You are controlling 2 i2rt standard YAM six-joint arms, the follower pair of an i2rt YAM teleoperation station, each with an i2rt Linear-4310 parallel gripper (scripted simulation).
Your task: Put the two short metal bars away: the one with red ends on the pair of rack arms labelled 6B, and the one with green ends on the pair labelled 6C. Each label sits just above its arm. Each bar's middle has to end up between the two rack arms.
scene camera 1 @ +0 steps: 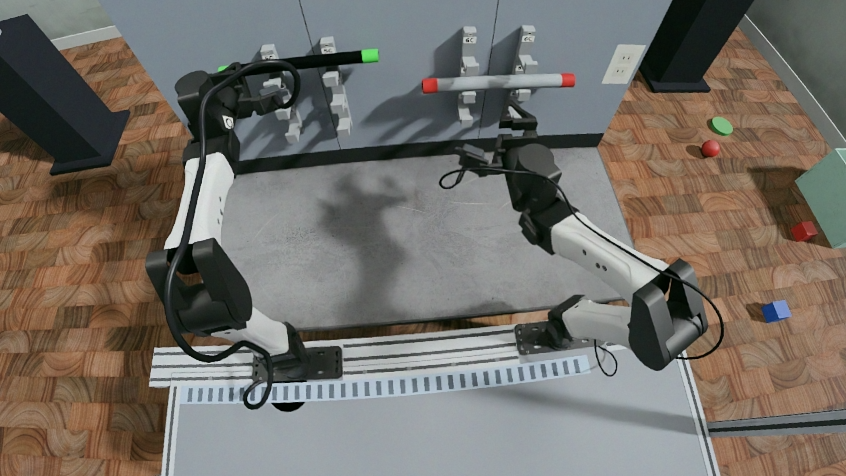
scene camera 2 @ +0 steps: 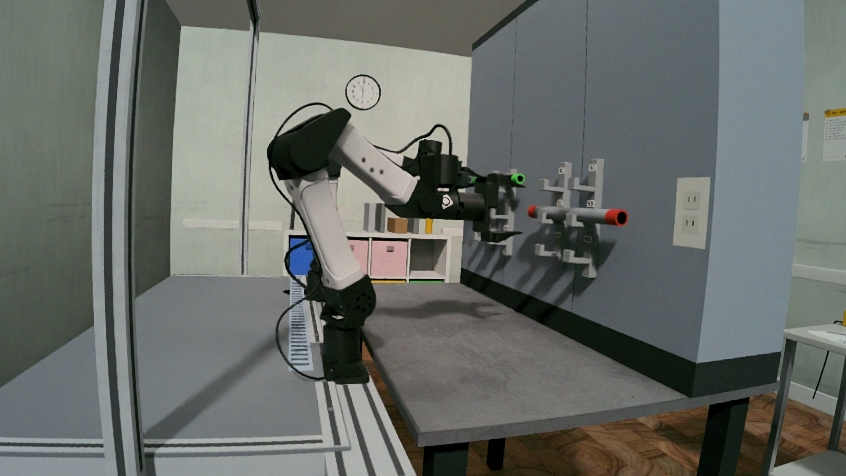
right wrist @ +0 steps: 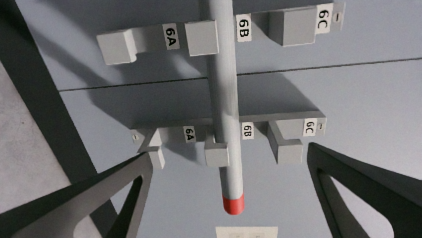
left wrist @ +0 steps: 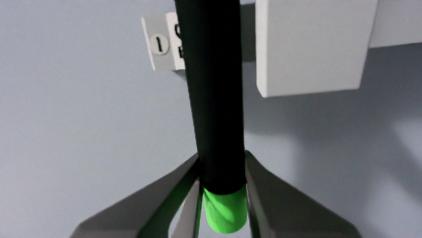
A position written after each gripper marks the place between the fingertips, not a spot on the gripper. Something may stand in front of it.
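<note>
The left wrist view shows the left gripper (left wrist: 223, 159) together with a green-ended bar (left wrist: 211, 45) and a blue-grey wall (left wrist: 94, 123), while the red-ended bar is out of frame in the left wrist view. That red-ended bar (scene camera 1: 473, 83) appears in scene camera 1. In scene camera 2 there are the right gripper (scene camera 2: 522, 209), a rack strip (scene camera 2: 561, 231) and again the red-ended bar (scene camera 2: 615, 217). The right wrist view has the right gripper (right wrist: 225, 155), but the green-ended bar is out of frame in the right wrist view.
</note>
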